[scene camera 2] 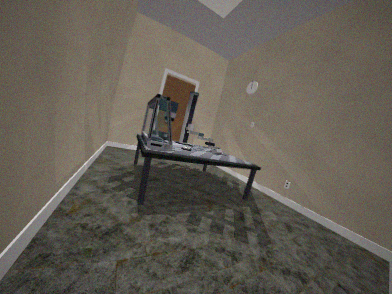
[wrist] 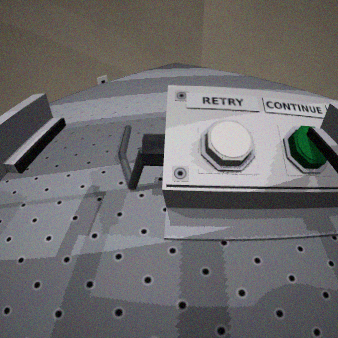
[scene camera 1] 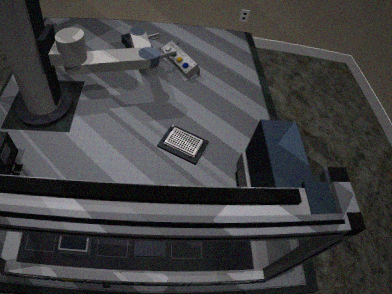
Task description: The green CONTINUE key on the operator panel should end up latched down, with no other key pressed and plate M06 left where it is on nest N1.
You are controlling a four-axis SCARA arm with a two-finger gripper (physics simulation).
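Where they show: gripper, fingertip midpoint: (scene camera 2: 218,148) (wrist: 186,107) (scene camera 1: 167,43); arm's base at its link origin: (scene camera 1: 45,105).
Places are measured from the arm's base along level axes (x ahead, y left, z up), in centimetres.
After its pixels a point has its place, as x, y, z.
Note:
The operator panel (scene camera 1: 194,68) @(65.3, 21.7, 7.5) (wrist: 267,145) @(54.4, 33.6, 7.5) is a pale box with labelled keys. In the wrist view the green CONTINUE key (wrist: 304,150) @(54.6, 31.5, 7.9) is at the right, partly covered by the right finger, and the white RETRY key (wrist: 230,140) @(52.4, 35.3, 8.1) is left of it. A yellow key (scene camera 1: 179,59) @(58.3, 26.8, 8.1) and a blue key (scene camera 1: 185,65) @(61.1, 22.6, 8.1) show in scene camera 1. My gripper (scene camera 1: 163,44) @(51.9, 37.8, 9.5) (wrist: 186,107) @(51.9, 37.8, 9.5) is open and empty, its fingers wide apart at the panel's RETRY end. Whether fingers touch any key cannot be told. The white plate M06 (scene camera 1: 184,141) @(60.5, -18.3, 3.9) lies on the dark nest N1 (scene camera 1: 194,159) @(64.3, -25.4, 2.5).
A dark bracket (wrist: 152,150) @(51.4, 39.8, 6.2) stands against the panel's left side. The arm's column (scene camera 1: 32,65) @(4.1, -6.3, 27.2) is at the left in scene camera 1. A blue box-shaped unit (scene camera 1: 285,150) @(73.5, -53.9, 50.1) stands at the right, and a framed enclosure (scene camera 1: 150,227) @(49.1, -69.5, 51.3) runs across the front. The table (scene camera 2: 215,161) @(104.3, -2.7, 0.2) shows in scene camera 2.

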